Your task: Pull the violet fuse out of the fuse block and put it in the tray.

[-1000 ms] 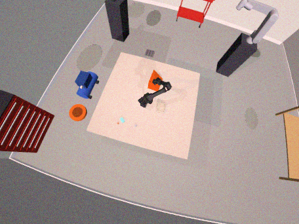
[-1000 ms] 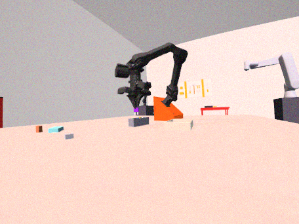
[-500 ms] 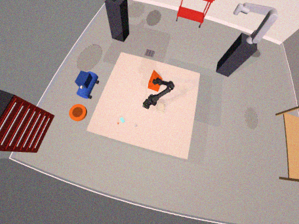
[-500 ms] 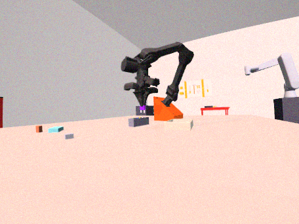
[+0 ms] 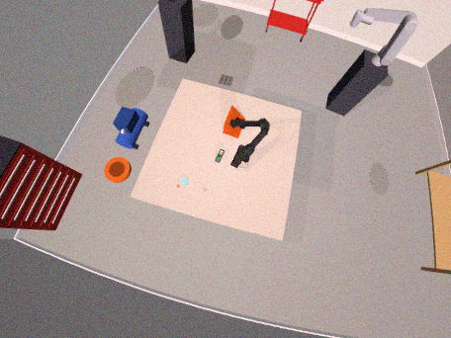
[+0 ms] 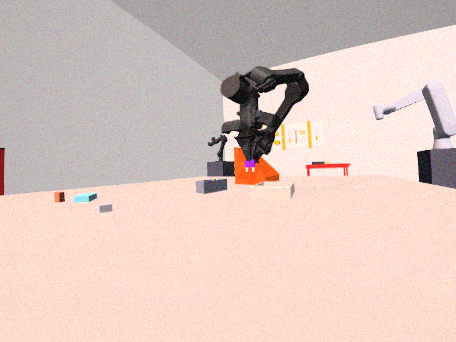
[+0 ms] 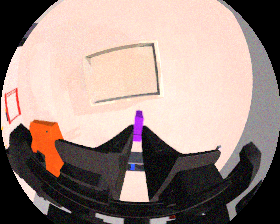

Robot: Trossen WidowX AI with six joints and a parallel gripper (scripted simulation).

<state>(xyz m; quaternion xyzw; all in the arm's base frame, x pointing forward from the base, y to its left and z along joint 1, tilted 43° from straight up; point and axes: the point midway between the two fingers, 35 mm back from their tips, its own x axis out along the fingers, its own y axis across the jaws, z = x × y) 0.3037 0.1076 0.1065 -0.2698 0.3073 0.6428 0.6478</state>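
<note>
The beige tray is 30 mm behind my gripper tip, 60 mm to the left of it and 90 mm below it. Round my gripper tip: cyan block (320 mm ahead, 340 mm to the right, 90 mm below); then violet fuse (10 mm below); then grey piece (320 mm ahead, 160 mm to the right, 90 mm below).
</note>
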